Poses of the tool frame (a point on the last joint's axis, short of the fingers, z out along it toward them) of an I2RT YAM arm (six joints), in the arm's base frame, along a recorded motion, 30 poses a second.
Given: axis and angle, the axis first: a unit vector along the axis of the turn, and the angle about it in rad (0 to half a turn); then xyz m.
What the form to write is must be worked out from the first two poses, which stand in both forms.
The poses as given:
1: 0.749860 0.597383 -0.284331 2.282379 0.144 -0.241 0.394
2: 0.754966 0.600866 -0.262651 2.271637 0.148 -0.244 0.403
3: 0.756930 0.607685 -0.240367 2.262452 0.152 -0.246 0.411
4: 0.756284 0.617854 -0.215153 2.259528 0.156 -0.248 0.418
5: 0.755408 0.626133 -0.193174 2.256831 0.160 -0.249 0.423
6: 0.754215 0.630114 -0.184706 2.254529 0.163 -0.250 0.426
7: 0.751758 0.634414 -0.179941 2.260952 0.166 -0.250 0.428
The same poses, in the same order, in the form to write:
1: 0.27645 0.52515 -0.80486 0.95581 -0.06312 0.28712 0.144 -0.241 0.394
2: 0.29267 0.54542 -0.78541 0.94691 -0.05100 0.31743 0.148 -0.244 0.403
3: 0.30056 0.56822 -0.76602 0.93848 -0.03300 0.34375 0.152 -0.246 0.411
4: 0.29992 0.59814 -0.74315 0.93036 -0.01119 0.36647 0.156 -0.248 0.418
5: 0.29865 0.62314 -0.72284 0.92208 0.00692 0.38693 0.160 -0.249 0.423
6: 0.29648 0.63226 -0.71578 0.91863 0.01616 0.39478 0.163 -0.250 0.426
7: 0.28828 0.64180 -0.71062 0.91933 0.02207 0.39288 0.166 -0.250 0.428
